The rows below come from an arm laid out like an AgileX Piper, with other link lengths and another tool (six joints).
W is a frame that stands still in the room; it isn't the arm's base.
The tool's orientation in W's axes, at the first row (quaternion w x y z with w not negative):
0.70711, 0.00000, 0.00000, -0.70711
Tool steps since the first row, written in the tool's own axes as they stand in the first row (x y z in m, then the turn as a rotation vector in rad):
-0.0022, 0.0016, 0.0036, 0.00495, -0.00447, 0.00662
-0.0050, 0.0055, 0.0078, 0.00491, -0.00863, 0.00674
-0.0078, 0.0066, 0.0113, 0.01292, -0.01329, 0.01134
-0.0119, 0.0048, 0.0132, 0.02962, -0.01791, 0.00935
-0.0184, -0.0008, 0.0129, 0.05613, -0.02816, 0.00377
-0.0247, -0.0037, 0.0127, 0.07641, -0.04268, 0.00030
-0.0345, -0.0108, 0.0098, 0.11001, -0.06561, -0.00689
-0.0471, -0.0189, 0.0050, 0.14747, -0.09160, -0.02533
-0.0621, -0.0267, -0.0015, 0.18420, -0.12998, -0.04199
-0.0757, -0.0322, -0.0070, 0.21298, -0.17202, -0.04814
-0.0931, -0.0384, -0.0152, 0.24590, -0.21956, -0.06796
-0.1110, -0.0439, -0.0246, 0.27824, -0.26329, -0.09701
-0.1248, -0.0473, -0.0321, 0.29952, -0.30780, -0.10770
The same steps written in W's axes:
0.0016, 0.0022, 0.0036, -0.00447, -0.00495, 0.00662
0.0055, 0.0050, 0.0078, -0.00863, -0.00491, 0.00674
0.0066, 0.0078, 0.0113, -0.01329, -0.01292, 0.01134
0.0048, 0.0119, 0.0132, -0.01791, -0.02962, 0.00935
-0.0008, 0.0184, 0.0129, -0.02816, -0.05613, 0.00377
-0.0037, 0.0247, 0.0127, -0.04268, -0.07641, 0.00030
-0.0108, 0.0345, 0.0098, -0.06561, -0.11001, -0.00689
-0.0189, 0.0471, 0.0050, -0.09160, -0.14747, -0.02533
-0.0267, 0.0621, -0.0015, -0.12998, -0.18420, -0.04199
-0.0322, 0.0757, -0.0070, -0.17202, -0.21298, -0.04814
-0.0384, 0.0931, -0.0152, -0.21956, -0.24590, -0.06796
-0.0439, 0.1110, -0.0246, -0.26329, -0.27824, -0.09701
-0.0473, 0.1248, -0.0321, -0.30780, -0.29952, -0.10770

